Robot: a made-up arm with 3 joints. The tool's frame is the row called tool. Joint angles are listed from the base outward. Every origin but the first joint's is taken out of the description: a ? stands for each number. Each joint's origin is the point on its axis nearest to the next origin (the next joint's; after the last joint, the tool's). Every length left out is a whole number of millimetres.
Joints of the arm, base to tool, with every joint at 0 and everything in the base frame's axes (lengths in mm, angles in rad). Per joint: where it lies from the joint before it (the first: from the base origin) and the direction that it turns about. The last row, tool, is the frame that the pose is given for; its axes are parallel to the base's.
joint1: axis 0 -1 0 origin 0 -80 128
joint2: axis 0 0 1 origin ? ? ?
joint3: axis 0 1 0 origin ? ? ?
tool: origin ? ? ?
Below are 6 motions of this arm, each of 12 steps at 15 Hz.
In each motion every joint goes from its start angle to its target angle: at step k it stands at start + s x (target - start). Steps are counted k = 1, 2, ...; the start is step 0. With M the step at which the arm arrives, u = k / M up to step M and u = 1 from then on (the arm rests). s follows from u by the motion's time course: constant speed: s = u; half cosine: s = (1 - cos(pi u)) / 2; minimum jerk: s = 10 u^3 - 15 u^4 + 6 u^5.
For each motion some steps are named. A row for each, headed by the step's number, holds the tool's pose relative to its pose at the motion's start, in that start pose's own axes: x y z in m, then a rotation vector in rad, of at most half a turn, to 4 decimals.
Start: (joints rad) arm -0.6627 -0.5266 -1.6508
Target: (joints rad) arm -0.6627 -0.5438 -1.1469
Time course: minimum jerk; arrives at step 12
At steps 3, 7, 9, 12:
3: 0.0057 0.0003 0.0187 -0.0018 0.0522 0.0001
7: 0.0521 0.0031 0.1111 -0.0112 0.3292 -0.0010
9: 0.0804 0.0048 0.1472 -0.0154 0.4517 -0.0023
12: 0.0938 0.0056 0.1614 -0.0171 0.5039 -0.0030

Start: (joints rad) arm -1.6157 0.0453 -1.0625
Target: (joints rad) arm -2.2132 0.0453 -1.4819
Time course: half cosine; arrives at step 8
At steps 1, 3, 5, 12:
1: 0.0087 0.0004 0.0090 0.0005 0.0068 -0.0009
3: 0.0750 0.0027 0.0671 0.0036 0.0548 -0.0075
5: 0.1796 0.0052 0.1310 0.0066 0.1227 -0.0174
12: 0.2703 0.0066 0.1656 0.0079 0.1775 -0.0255

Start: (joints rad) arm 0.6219 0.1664 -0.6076
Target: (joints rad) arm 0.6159 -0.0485 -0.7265
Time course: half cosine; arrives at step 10
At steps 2, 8, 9, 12:
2: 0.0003 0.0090 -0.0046 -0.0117 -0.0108 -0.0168
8: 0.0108 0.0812 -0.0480 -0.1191 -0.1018 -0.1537
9: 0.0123 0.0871 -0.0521 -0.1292 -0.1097 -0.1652
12: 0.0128 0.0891 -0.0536 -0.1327 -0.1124 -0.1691

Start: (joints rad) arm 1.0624 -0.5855 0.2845
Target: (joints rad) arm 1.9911 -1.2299 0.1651
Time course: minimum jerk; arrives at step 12
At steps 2, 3, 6, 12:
2: 0.0046 0.0074 -0.0224 0.0242 -0.0315 -0.0168
3: 0.0155 0.0228 -0.0639 0.0720 -0.0907 -0.0488
6: 0.1231 0.1374 -0.2544 0.3869 -0.4010 -0.2268
12: 0.3104 0.3044 -0.3416 0.8638 -0.6912 -0.4186

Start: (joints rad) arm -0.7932 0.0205 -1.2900
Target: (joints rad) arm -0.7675 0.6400 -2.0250
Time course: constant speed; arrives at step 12
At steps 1, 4, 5, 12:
1: -0.0075 -0.0137 -0.0204 0.0500 -0.0634 0.0129
4: -0.0202 -0.0426 -0.0858 0.2043 -0.2526 0.0337
5: -0.0214 -0.0479 -0.1082 0.2569 -0.3152 0.0346
12: 0.0083 -0.0240 -0.2462 0.6326 -0.7356 -0.0463

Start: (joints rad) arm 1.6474 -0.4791 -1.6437
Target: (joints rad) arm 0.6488 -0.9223 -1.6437
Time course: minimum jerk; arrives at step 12
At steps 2, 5, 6, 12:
2: 0.0176 -0.0048 0.0116 -0.0145 0.0313 0.0177
5: 0.1840 -0.0351 0.0869 -0.1384 0.2943 0.1934
6: 0.2709 -0.0423 0.1064 -0.1961 0.4158 0.2934
12: 0.5486 -0.0304 0.0908 -0.3572 0.7692 0.6766

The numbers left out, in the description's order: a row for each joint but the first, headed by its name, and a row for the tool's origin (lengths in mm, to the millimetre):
joint2: -357 0 -84
joint3: -86 73 0
tool: -363 0 101

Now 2 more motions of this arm.
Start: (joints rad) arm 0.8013 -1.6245 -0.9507
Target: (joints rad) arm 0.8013 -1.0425 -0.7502
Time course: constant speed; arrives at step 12
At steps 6, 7, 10, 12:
6: 0.0096 -0.1182 0.0391 0.2281 0.0995 0.1808
7: 0.0136 -0.1390 0.0427 0.2644 0.1158 0.2132
10: 0.0298 -0.2016 0.0478 0.3702 0.1638 0.3142
12: 0.0443 -0.2431 0.0466 0.4381 0.1948 0.3845

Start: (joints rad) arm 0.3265 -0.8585 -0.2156
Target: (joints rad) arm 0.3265 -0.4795 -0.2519
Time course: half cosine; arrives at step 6
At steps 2, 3, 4, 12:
2: -0.0056 -0.0441 -0.0023 0.0207 -0.0091 0.0925
3: -0.0071 -0.0884 -0.0054 0.0422 -0.0181 0.1847
4: -0.0045 -0.1327 -0.0095 0.0646 -0.0270 0.2768
12: 0.0023 -0.1764 -0.0145 0.0878 -0.0359 0.3687

